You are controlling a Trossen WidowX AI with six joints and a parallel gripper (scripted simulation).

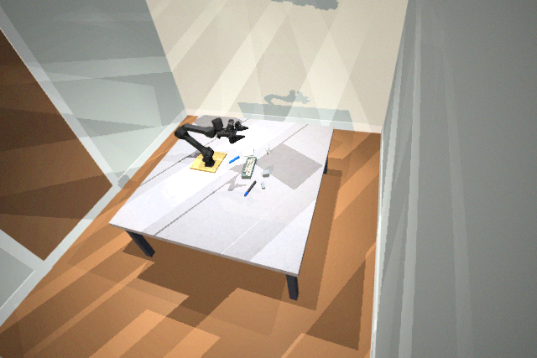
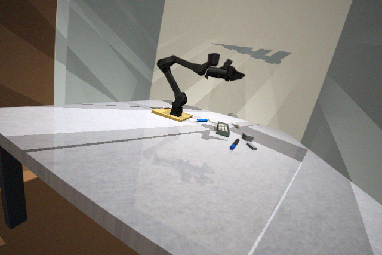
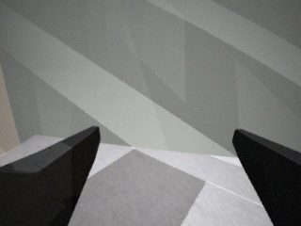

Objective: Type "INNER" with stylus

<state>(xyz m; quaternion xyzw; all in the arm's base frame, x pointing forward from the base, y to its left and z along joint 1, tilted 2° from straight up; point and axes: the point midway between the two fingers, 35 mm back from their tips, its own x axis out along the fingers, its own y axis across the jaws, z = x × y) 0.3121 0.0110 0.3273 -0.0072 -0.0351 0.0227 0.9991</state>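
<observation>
The blue stylus is 33 cm below my gripper tip, 20 cm behind it and 4 cm to the left of it. Round my gripper tip: white stick 33 cm below, 20 cm to the left, 6 cm ahead; then flat grey piece 33 cm below, 16 cm to the right, 11 cm ahead; then pen 33 cm below, 23 cm to the right, 2 cm ahead.
</observation>
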